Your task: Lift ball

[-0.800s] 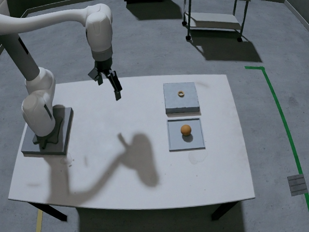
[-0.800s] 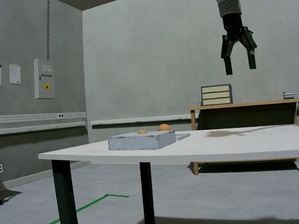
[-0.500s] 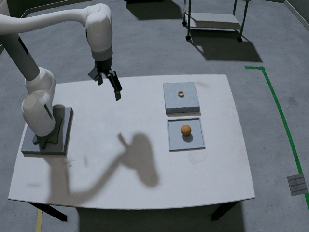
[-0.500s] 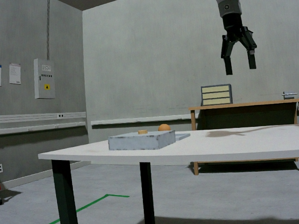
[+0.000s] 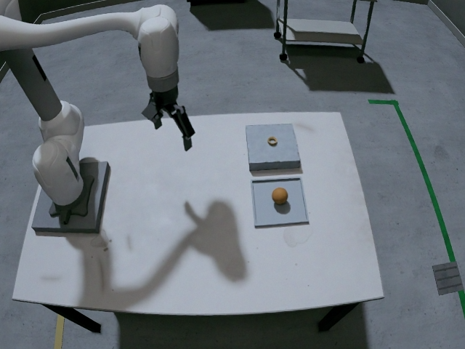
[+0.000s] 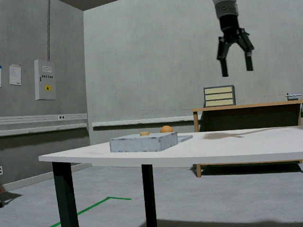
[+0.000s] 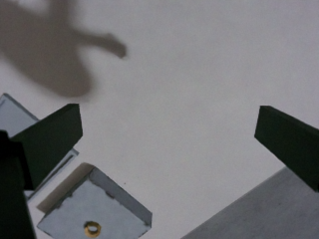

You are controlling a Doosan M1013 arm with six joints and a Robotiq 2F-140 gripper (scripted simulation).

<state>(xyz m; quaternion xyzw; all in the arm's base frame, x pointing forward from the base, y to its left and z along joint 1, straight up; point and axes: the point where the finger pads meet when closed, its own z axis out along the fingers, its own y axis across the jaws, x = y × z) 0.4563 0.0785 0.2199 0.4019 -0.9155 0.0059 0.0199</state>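
Right now my hand is 340 mm short of the ball, 100 mm to the left of it and 220 mm above it. The rest, counted from my hand: grey block: 340 mm ahead, 140 mm to the left, 220 mm below; then plate: 340 mm ahead, 100 mm to the right, 250 mm below.
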